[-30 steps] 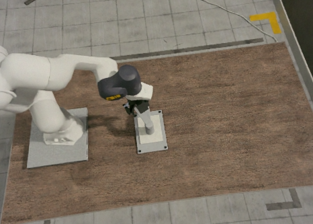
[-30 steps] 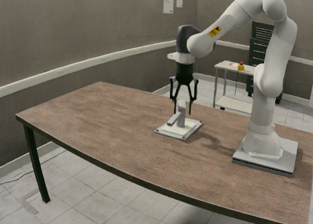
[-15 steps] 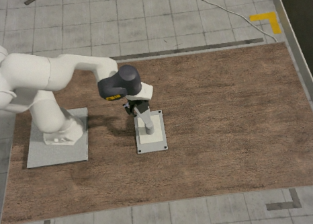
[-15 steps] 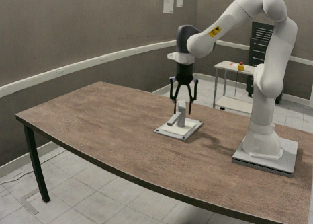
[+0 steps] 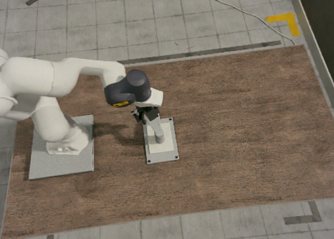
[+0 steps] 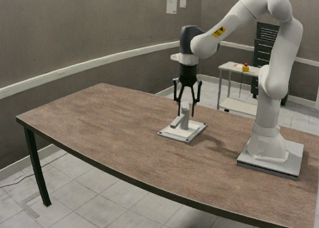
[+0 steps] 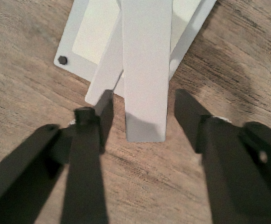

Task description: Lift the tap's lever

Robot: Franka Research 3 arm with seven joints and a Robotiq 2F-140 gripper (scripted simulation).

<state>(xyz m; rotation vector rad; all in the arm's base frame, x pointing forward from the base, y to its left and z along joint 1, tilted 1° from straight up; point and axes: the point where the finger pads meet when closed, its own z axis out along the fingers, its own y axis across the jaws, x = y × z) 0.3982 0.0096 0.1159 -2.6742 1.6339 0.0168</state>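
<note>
The lever lies 20 mm ahead of my hand and 30 mm to the right of it. Also, from my hand: white tap (30 mm ahead, 60 mm to the right, 40 mm below).
</note>
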